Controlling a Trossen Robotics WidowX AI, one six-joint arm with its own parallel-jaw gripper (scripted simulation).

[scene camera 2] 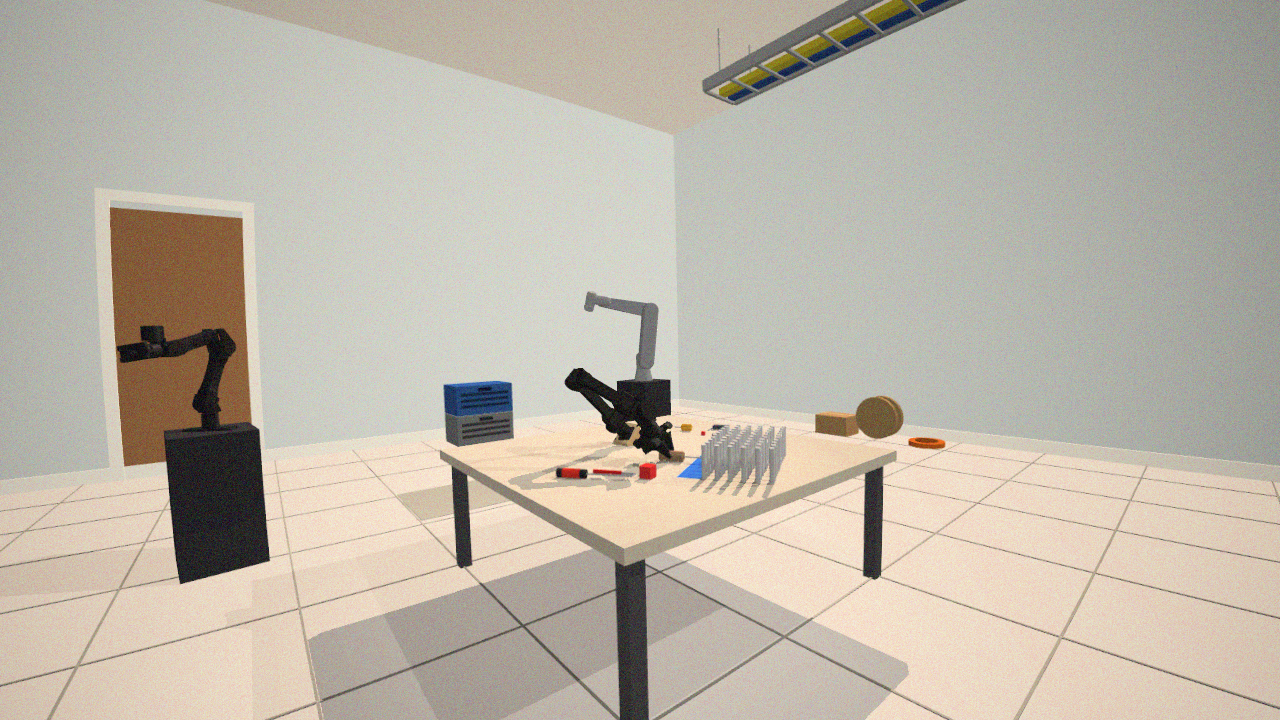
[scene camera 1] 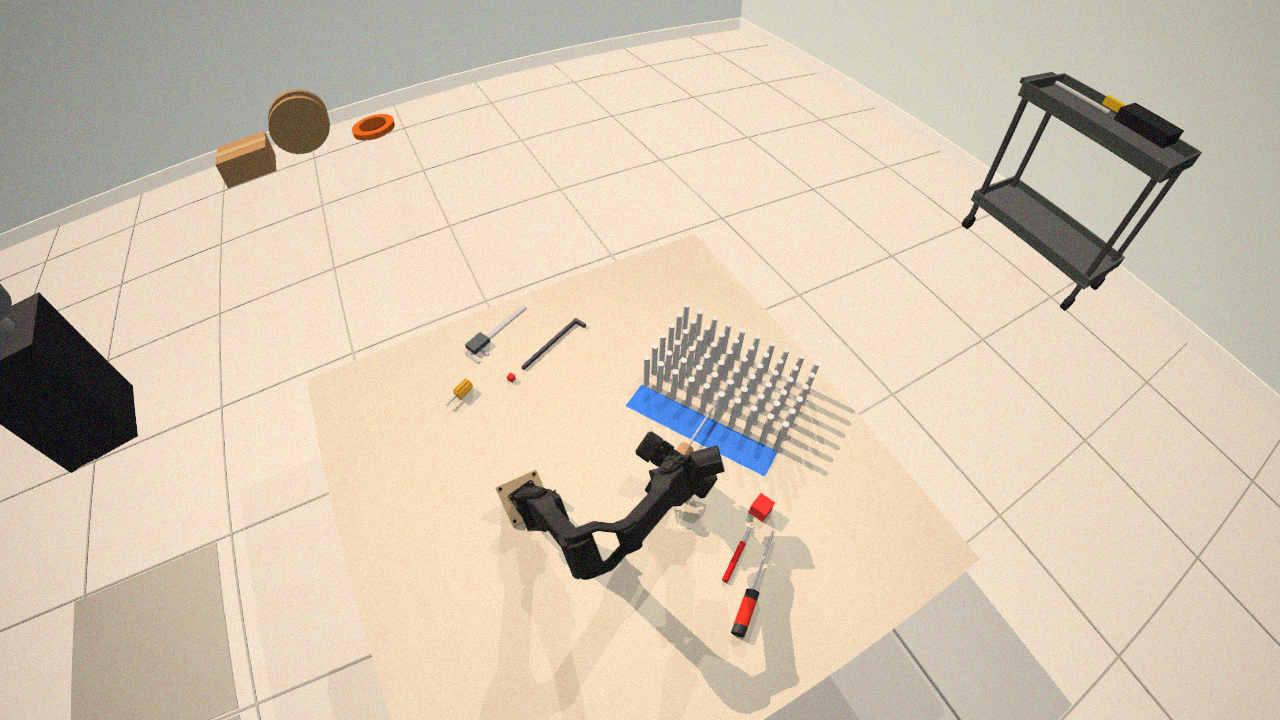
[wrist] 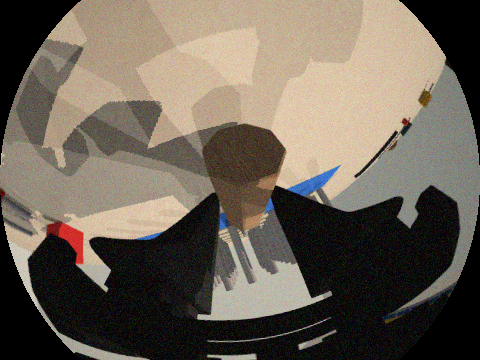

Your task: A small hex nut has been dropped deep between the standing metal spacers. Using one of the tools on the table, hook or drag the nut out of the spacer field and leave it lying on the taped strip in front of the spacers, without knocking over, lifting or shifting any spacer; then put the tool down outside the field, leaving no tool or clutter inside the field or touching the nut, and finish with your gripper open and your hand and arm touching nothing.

Path:
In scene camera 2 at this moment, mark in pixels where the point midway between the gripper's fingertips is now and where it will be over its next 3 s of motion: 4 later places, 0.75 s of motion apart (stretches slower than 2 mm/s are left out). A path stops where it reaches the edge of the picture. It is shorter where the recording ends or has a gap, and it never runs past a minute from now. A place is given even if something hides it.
My gripper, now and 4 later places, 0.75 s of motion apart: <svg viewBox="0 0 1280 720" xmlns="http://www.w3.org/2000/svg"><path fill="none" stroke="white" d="M672 455L668 455L664 454L661 454L658 454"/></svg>

